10 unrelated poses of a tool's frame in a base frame.
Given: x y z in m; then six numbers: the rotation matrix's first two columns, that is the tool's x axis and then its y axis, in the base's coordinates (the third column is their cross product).
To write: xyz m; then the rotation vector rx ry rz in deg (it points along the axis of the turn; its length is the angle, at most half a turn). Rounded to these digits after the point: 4 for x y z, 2 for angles.
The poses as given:
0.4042, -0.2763, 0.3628, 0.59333, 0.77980, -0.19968, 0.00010, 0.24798, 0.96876
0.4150, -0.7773, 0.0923, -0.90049, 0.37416, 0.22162, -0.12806, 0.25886, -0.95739
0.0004, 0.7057, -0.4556, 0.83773, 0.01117, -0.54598, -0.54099, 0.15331, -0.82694
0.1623, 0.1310, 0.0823, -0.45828, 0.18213, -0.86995, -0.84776, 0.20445, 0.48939
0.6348, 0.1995, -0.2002, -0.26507, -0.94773, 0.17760, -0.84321, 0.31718, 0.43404
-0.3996, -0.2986, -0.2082, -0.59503, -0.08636, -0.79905, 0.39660, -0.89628, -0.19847
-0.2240, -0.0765, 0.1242, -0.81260, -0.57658, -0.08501, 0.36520, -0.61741, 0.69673
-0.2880, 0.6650, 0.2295, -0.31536, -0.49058, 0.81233, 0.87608, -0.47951, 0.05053
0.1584, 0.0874, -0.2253, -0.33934, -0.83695, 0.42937, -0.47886, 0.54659, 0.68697
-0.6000, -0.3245, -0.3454, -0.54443, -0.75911, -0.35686, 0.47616, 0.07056, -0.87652
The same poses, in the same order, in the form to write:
0.4042, -0.2763, 0.3628, 69.72, 45.38, 35.22
0.4150, -0.7773, 0.0923, -12.82, -122.09, 96.23
0.0004, 0.7057, -0.4556, -78.57, 26.86, 23.90
0.1623, 0.1310, 0.0823, -37.27, 89.69, 81.24
0.6348, 0.1995, -0.2002, 91.07, -125.37, -20.31
-0.3996, -0.2986, -0.2082, 70.97, 30.01, -144.91
-0.2240, -0.0765, 0.1242, 23.54, -53.77, -137.16
-0.2880, 0.6650, 0.2295, -54.25, -35.87, -109.51
0.1584, 0.0874, -0.2253, 60.82, -114.27, -33.02
-0.6000, -0.3245, -0.3454, -17.55, 80.12, -94.49

